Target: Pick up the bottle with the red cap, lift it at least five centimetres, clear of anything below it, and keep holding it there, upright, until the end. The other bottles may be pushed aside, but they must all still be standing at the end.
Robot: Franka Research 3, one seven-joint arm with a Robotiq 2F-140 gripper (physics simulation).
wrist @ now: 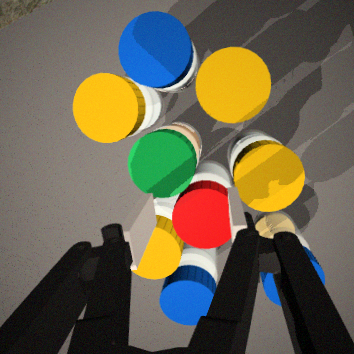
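The bottle with the red cap [204, 217] stands upright among the other bottles, its white body showing above the cap in the view. My gripper [190, 205] is partly open and has nothing gripped. Its right finger pad is close beside the right edge of the red cap; its left pad is farther off, over a yellow-capped bottle [162, 252], which it partly hides. The red cap lies between the two pads, nearer the right one. How deep the fingertips reach beside the bottle is hard to tell.
A green-capped bottle [162, 162] stands close at the upper left. Yellow-capped bottles [269, 177] [233, 85] [106, 107] and a blue-capped one [155, 49] stand around and above. Another blue cap [187, 301] is below; a tan cap [275, 225] and a blue cap [272, 290] are partly behind the right finger.
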